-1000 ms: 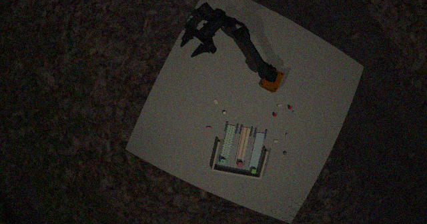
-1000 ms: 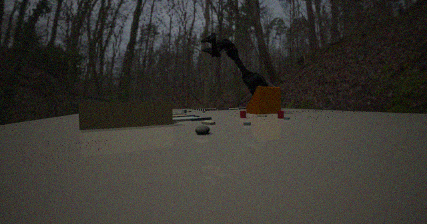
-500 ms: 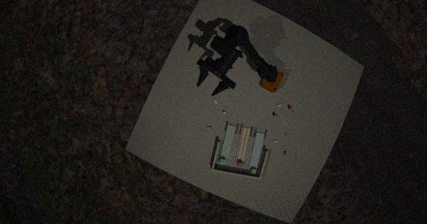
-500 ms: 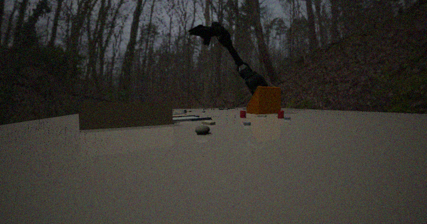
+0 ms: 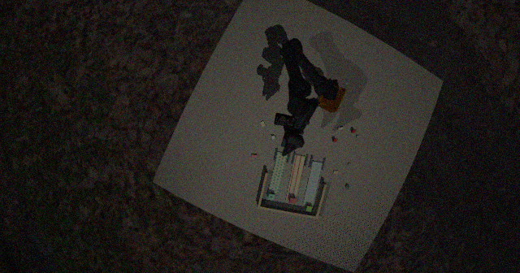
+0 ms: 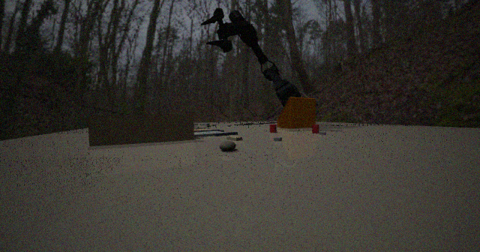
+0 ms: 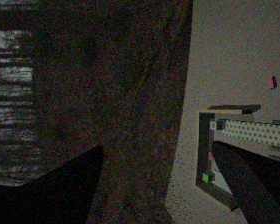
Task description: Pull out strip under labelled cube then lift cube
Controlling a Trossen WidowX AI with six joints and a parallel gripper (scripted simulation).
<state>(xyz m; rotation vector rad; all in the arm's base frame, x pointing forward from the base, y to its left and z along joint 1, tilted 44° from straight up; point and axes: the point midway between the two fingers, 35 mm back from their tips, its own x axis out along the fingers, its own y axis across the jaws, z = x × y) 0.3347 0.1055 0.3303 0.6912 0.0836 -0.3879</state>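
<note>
My gripper tip is now 38 cm above the red-lined strip, 16 cm to the right of it and 13 cm short of it. From my gripper tip the other things lie so: grey pebble (45 cm to the left, 38 cm below, 7 cm ahead).
</note>
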